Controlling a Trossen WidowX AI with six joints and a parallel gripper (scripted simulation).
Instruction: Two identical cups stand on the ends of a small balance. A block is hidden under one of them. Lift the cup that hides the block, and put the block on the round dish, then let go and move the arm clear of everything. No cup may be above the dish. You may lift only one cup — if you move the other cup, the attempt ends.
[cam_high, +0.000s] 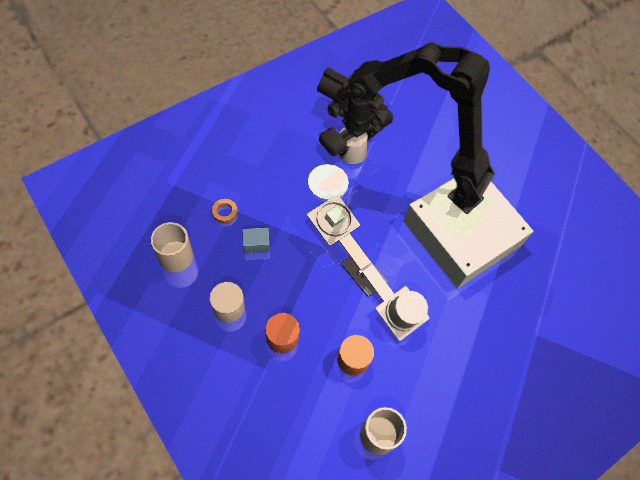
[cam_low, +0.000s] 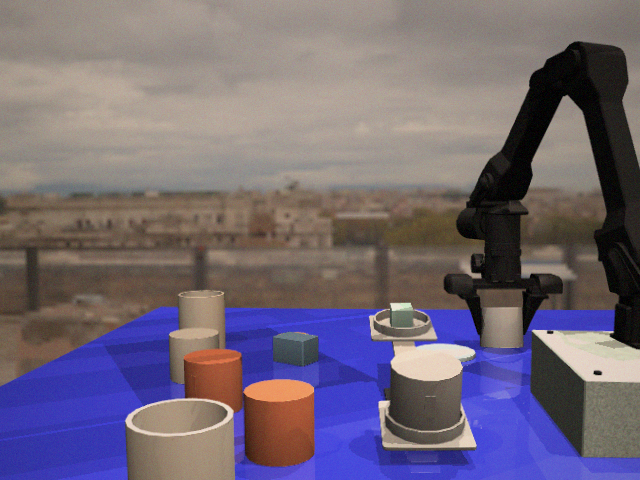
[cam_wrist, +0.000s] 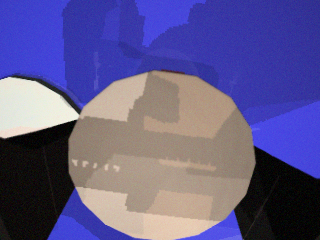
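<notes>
My gripper tip is now 20 cm short of the pale green block, 13 cm to the right of it and 6 cm below it. Round my gripper tip: round pale dish 10 cm ahead, 2 cm to the left, 2 cm below.
</notes>
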